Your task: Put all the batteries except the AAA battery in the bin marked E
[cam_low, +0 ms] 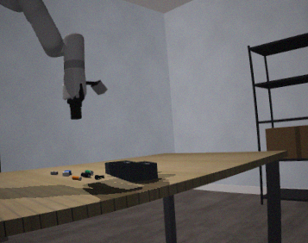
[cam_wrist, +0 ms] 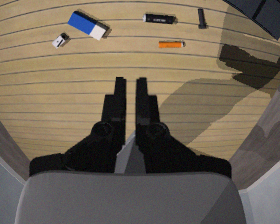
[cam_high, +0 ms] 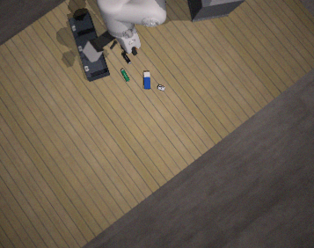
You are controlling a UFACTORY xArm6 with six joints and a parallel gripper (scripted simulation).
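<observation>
Now: hand 70 mm short of the dark bin, 170 mm to the left of it and 200 mm above it. Also, from my hand: orange battery: 60 mm behind, 60 mm to the right, 210 mm below; green battery: 40 mm ahead, 10 mm to the left, 210 mm below; black cylindrical battery: 10 mm behind, 40 mm to the right, 210 mm below.
</observation>
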